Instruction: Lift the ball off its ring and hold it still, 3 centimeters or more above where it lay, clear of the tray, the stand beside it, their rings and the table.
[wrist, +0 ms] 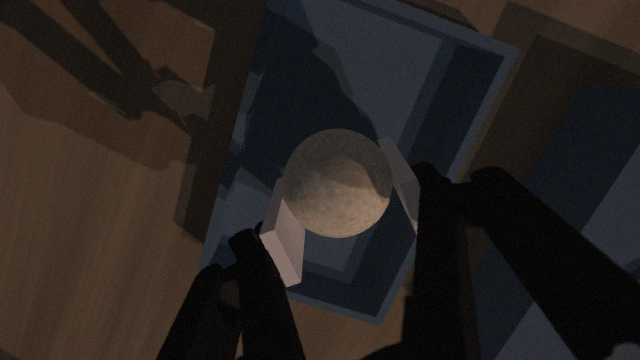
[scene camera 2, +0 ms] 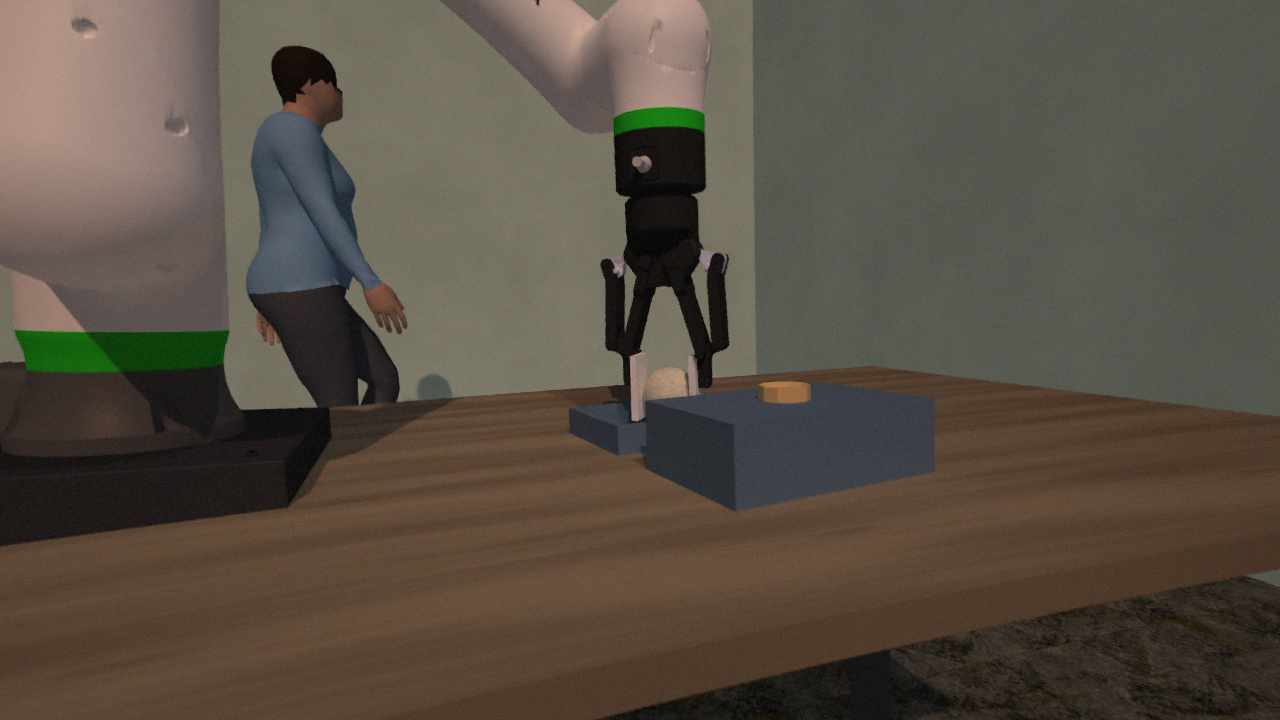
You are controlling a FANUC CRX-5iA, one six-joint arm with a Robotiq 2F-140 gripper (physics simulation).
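Pixels of known places: gripper, between the fingertips: (wrist: 340,179); arm's base, origin of its link: (scene camera 2: 136,436).
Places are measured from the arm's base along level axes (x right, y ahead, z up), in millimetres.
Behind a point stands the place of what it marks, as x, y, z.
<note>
The pale, speckled ball (scene camera 2: 666,383) @[-54, 463, 15] (wrist: 337,182) @[-85, 479, 28] is low over the shallow blue-grey tray (scene camera 2: 595,429) @[-36, 386, -26] (wrist: 490,97) @[-41, 557, -14]. Its underside and the ring under it are hidden. My gripper (scene camera 2: 665,394) @[-72, 467, -26] (wrist: 340,179) @[-72, 467, -26] points down, shut on the ball, with one light pad on each side of it. The pads reach down to about the tray's rim height, and the far pad is partly hidden in the scene view. The taller blue-grey stand (scene camera 2: 787,456) @[179, 507, -10] (wrist: 615,215) @[38, 550, 18] is beside the tray, with an orange ring (scene camera 2: 784,392) @[119, 527, 26] on its top.
The wooden table (scene camera 2: 447,555) @[229, 282, -42] (wrist: 100,235) @[-178, 319, -42] carries the tray and stand. The robot's dark base (scene camera 2: 161,488) @[119, 80, -17] is at the left in the scene view. A person in a blue top (scene camera 2: 299,205) is behind the table. In the wrist view the stand lies right of the tray, close to one finger.
</note>
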